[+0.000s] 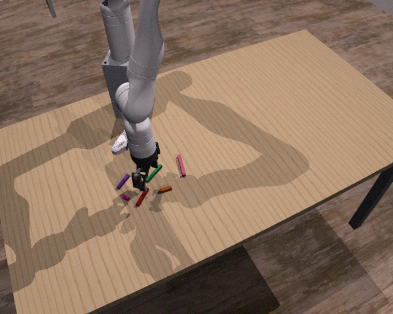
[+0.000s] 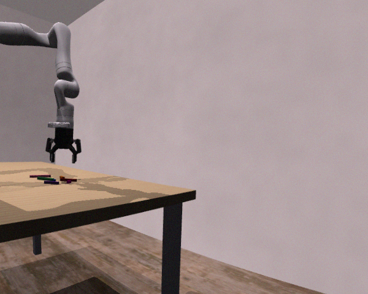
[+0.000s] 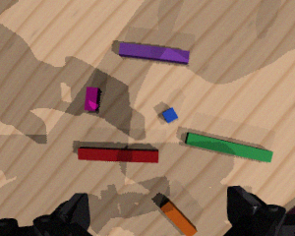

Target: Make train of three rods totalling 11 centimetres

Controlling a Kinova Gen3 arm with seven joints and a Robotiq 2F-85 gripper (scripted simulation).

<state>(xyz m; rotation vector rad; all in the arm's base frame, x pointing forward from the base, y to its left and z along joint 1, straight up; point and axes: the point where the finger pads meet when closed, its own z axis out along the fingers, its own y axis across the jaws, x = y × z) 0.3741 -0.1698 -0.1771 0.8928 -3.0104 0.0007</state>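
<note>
Now: the blue rod 70 mm below my hand, 50 mm behind it and 20 mm to the right of it. Round my hand: orange rod: 70 mm below, 40 mm to the left, 20 mm ahead; then red rod: 70 mm below, 40 mm to the right; then green rod: 70 mm below, 50 mm behind, 40 mm to the left.
</note>
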